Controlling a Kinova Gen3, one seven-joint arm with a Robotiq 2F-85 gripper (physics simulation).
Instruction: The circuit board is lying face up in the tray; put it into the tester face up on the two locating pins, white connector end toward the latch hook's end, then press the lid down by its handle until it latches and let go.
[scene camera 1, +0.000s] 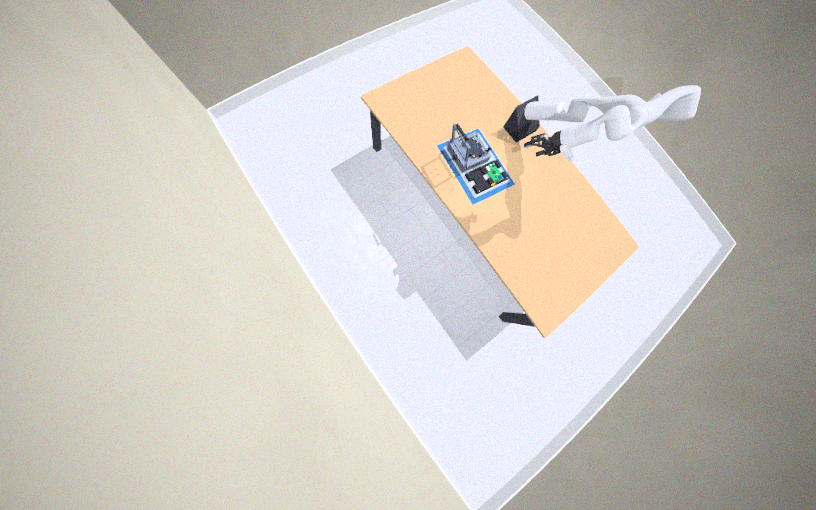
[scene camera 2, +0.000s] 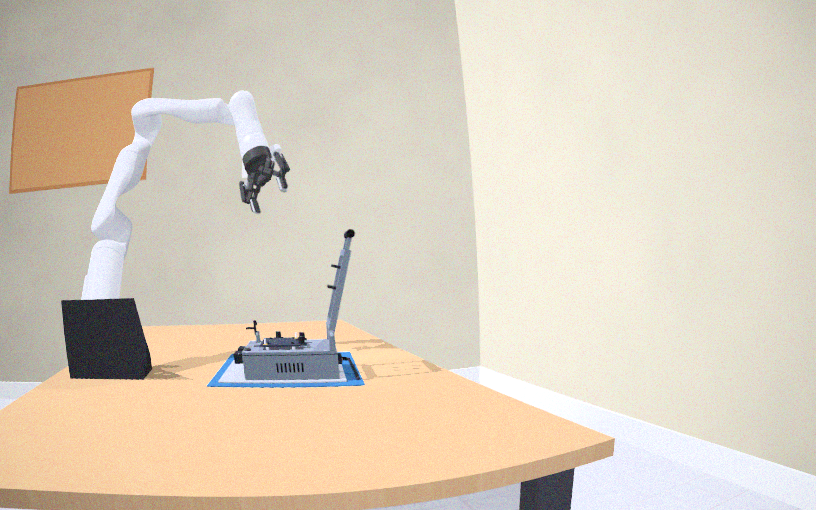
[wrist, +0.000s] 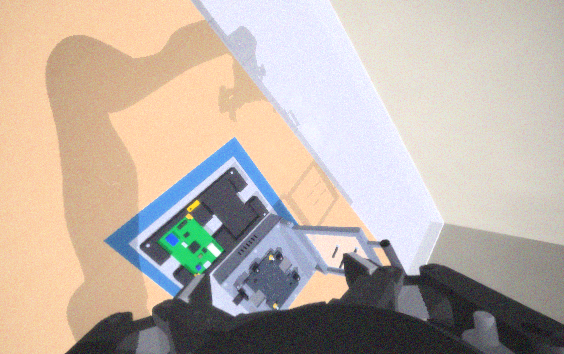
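Seen in the pictures: gripper, fingertip midpoint: (scene camera 1: 530, 150) (scene camera 2: 270, 202) (wrist: 279, 278); arm's base, link origin: (scene camera 1: 529, 111) (scene camera 2: 98, 318).
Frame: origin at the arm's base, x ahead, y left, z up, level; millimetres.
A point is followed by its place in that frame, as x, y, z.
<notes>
The green circuit board (scene camera 1: 495, 172) {394, 124, -98} (wrist: 190, 245) {398, 125, -100} lies face up in the black tray (scene camera 1: 478, 182) {515, 101, -104} (wrist: 225, 202) {501, 112, -104}. Its white connector (wrist: 215, 249) {413, 79, -94} is on the side near the tester (scene camera 2: 291, 366) {409, -150, -90} (wrist: 239, 256) {423, 28, -85}. The tester's lid (scene camera 2: 340, 288) {512, -164, 49} (wrist: 327, 230) {548, -19, 57} stands open, nearly upright, with its dark handle (scene camera 2: 349, 233) {542, -142, 146} (wrist: 393, 254) {559, -75, 153} at the top. The latch hook (scene camera 2: 256, 331) {374, 9, -39} stands at the end opposite the hinge. Two yellow-tipped locating pins show in the wrist view, one pin (wrist: 271, 257) {455, -18, -48} near the vents. My gripper (scene camera 1: 530, 149) {456, 185, 239} (scene camera 2: 270, 200) {456, 185, 239} (wrist: 279, 278) {456, 185, 239} is open and empty, high above the table, apart from board and lid.
A blue-bordered mat (scene camera 1: 473, 200) {608, 156, -120} (scene camera 2: 225, 383) {275, -136, -119} (wrist: 170, 207) {438, 193, -120} lies under tray and tester on the wooden table (scene camera 1: 559, 240) {388, 653, -122} (scene camera 2: 300, 439) {327, -525, -122} (wrist: 165, 145) {529, 267, -122}. The black robot base (scene camera 1: 521, 122) {78, 15, -26} (scene camera 2: 105, 339) {17, -48, -38} stands on the table opposite the lid's hinge side. A wall rises beyond the lid.
</notes>
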